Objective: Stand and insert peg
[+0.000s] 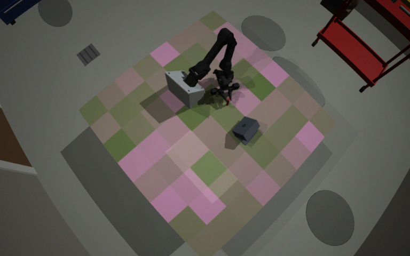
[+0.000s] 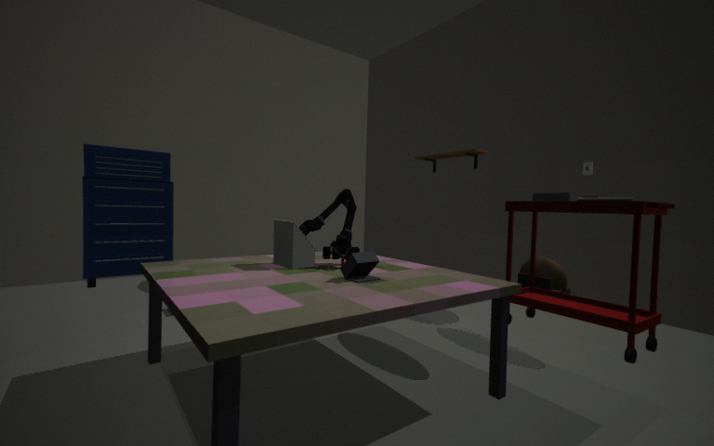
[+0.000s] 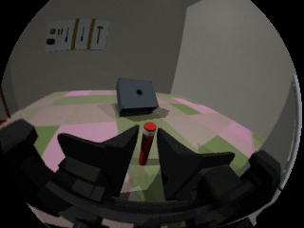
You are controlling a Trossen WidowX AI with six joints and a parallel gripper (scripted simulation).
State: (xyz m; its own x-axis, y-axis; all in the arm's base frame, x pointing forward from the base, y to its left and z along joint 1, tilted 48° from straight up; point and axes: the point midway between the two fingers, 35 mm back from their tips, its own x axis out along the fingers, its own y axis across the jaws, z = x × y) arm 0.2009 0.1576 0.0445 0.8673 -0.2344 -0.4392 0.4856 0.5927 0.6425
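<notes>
My gripper tip is now 1 cm past the red peg and 1 cm above it. From my gripper tip the other things lie so: dark sloped panel: 20 cm ahead, 5 cm to the right, 1 cm below.
</notes>
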